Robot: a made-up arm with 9 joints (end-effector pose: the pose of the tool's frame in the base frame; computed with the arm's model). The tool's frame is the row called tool.
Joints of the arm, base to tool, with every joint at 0 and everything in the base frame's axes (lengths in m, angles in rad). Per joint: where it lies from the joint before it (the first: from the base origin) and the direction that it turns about. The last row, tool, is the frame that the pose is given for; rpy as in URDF.
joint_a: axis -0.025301 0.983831 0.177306 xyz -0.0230 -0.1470 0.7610
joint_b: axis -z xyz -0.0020 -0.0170 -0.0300
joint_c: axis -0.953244 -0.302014 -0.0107 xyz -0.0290 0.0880 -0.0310
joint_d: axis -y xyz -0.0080 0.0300 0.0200
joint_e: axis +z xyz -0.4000 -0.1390 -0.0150
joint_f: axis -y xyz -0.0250 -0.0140 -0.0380
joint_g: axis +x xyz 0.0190 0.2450 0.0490
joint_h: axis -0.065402 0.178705 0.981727 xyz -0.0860 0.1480 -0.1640
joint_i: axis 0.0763 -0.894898 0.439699 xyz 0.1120 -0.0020 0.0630
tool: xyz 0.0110 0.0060 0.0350 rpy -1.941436 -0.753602 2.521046
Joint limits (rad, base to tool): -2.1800..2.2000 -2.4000..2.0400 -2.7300..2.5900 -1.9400..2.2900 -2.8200..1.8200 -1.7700..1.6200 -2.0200..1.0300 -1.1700..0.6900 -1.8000..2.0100
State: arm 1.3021 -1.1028 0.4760 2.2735 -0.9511 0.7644 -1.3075 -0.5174 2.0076
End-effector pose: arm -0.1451 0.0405 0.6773 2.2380 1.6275 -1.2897
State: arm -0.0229 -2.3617 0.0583 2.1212 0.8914 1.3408 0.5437 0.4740 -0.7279
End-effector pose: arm -0.3893 -0.0140 0.0024 -0.3863 0.5345 1.0823
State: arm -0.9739 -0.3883 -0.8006 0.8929 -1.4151 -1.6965 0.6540 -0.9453 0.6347
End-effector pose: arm 0.0513 -0.1239 0.5901 0.6318 -1.1226 -0.9111
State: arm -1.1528 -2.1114 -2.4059 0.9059 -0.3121 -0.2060 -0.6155 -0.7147 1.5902
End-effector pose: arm -0.3684 -0.3337 0.8332 -0.3174 2.5357 -1.5359
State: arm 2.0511 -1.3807 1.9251 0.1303 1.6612 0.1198 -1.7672 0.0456 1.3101
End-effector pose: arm -0.0243 -0.6480 0.5329 -0.1078 -0.0806 0.1899
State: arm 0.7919 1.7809 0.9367 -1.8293 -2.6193 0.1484 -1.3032 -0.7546 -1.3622
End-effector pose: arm 0.3600 -0.0304 0.8485 -0.2332 -1.1858 -0.3658
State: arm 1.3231 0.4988 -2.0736 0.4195 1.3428 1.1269 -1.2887 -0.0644 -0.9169
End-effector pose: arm 0.0131 0.0863 1.2620 -1.0496 -0.7654 -0.5882
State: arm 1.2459 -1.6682 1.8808 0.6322 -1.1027 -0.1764 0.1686 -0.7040 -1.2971
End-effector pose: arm -0.0488 -0.2032 0.6750 1.1352 -1.2624 -0.1729
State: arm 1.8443 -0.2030 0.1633 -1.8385 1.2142 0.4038 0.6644 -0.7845 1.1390
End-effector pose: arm 0.5700 0.1794 0.5651 0.2145 0.3989 -0.0276
